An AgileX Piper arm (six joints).
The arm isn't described. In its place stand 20 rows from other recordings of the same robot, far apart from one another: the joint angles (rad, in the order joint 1, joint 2, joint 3, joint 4, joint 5, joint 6), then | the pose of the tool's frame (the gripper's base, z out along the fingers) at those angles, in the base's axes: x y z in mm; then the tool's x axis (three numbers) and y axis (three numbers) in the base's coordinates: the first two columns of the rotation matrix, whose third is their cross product.
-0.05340, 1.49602, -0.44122, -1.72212, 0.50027, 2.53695 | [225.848, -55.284, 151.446, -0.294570, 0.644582, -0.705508, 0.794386, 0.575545, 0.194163]
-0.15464, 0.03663, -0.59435, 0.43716, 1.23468, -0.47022 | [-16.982, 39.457, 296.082, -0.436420, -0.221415, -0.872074, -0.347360, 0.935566, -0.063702]
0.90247, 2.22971, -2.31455, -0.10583, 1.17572, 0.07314 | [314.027, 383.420, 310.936, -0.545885, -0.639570, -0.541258, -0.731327, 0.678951, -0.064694]
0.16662, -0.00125, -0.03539, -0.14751, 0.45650, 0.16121 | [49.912, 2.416, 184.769, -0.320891, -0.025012, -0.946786, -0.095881, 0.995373, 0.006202]
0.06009, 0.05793, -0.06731, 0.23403, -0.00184, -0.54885 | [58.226, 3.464, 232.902, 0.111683, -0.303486, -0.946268, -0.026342, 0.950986, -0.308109]
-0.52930, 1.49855, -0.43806, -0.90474, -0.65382, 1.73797 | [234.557, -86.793, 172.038, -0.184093, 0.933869, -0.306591, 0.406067, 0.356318, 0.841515]
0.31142, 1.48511, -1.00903, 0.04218, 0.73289, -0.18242 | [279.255, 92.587, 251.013, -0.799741, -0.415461, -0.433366, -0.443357, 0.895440, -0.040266]
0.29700, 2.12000, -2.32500, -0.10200, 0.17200, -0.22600 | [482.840, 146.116, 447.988, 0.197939, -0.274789, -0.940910, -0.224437, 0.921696, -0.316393]
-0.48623, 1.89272, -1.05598, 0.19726, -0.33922, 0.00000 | [357.548, -195.696, 187.203, -0.255289, 0.343977, -0.903608, 0.576282, 0.804561, 0.143461]
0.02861, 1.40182, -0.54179, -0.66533, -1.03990, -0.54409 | [260.040, 55.905, 260.582, 0.532493, -0.659691, -0.530338, -0.207664, 0.505588, -0.837411]
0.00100, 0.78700, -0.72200, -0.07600, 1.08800, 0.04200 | [122.209, -5.997, 298.408, -0.874368, 0.005774, -0.485229, 0.037434, 0.997752, -0.055584]
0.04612, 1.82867, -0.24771, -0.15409, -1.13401, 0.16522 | [233.944, 23.466, 105.791, -0.371631, 0.081431, -0.924802, -0.139194, 0.979998, 0.142226]
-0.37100, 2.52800, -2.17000, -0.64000, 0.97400, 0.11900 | [481.134, -235.400, 136.291, -0.953074, 0.115360, -0.279896, 0.256882, 0.797386, -0.546065]
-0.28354, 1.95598, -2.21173, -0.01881, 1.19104, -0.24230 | [413.186, -122.054, 406.987, -0.769517, -0.032690, -0.637789, 0.104187, 0.978883, -0.175880]
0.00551, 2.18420, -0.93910, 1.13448, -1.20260, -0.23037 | [361.322, -74.957, 95.229, 0.038065, 0.221312, -0.974460, 0.859198, 0.490668, 0.144999]
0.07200, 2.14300, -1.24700, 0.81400, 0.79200, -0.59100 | [381.964, 74.762, 96.333, -0.991251, -0.029883, -0.128560, -0.092837, 0.850214, 0.518186]
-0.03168, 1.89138, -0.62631, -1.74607, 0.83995, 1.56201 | [273.881, -75.434, 104.033, -0.916412, -0.151195, -0.370580, 0.190267, 0.650015, -0.735716]
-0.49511, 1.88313, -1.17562, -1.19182, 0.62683, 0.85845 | [318.575, -228.380, 193.094, -0.834942, 0.210152, -0.508633, 0.508718, 0.647297, -0.567637]
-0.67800, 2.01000, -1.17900, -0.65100, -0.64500, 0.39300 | [361.475, -248.550, 191.368, -0.203226, -0.019537, -0.978937, 0.278453, 0.957365, -0.076913]
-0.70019, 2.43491, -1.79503, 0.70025, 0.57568, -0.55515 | [410.492, -304.139, 91.759, -0.620015, 0.596088, -0.510157, 0.499681, 0.801302, 0.328989]
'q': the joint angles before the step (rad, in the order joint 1, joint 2, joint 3, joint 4, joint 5, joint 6). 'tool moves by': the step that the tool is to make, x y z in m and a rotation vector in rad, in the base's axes. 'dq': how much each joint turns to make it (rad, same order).
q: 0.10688 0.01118 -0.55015 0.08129 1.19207 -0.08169
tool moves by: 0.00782 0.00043 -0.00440 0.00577 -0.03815 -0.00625
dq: 0.00000 -0.00075 0.03795 -0.00220 -0.07599 0.00000
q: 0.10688 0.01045 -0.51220 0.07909 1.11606 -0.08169
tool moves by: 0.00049 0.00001 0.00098 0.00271 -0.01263 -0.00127
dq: 0.00003 -0.00049 -0.00001 -0.00003 -0.01246 0.00095
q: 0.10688 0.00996 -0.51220 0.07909 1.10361 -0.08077
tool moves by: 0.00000 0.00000 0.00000 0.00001 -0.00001 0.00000
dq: 0.00000 0.00000 0.00000 0.00000 -0.00001 0.00001
